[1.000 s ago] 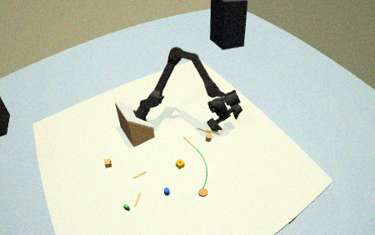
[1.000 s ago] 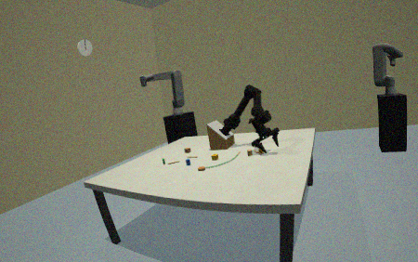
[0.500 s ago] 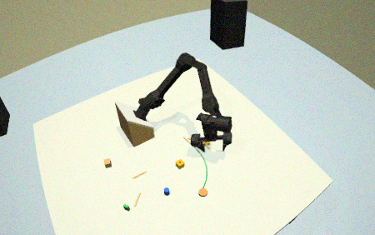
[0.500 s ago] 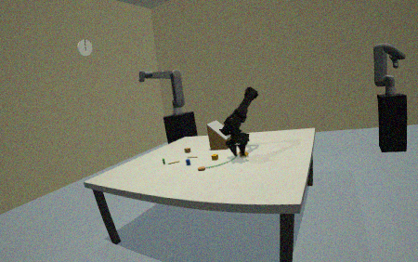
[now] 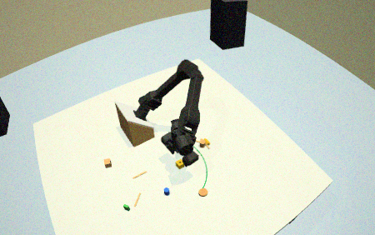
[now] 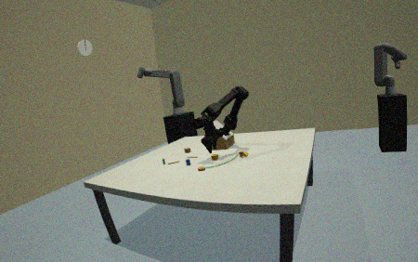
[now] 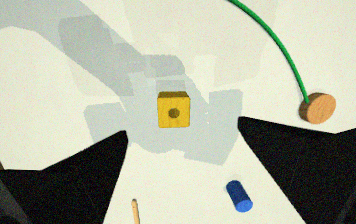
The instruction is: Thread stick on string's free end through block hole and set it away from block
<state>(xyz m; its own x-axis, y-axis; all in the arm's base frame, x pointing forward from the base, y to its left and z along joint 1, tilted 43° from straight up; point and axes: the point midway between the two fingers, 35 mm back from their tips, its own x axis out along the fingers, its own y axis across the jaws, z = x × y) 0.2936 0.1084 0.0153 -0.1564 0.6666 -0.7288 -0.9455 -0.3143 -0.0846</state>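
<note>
The yellow block lies 10 mm behind my gripper tip and 40 mm below it. Also, from my gripper tip: thin wooden stick: 110 mm behind, 100 mm to the left, 50 mm below; blue cylinder: 110 mm ahead, 110 mm to the right, 40 mm below; tan cylinder: 80 mm behind, 150 mm to the left, 40 mm below.
</note>
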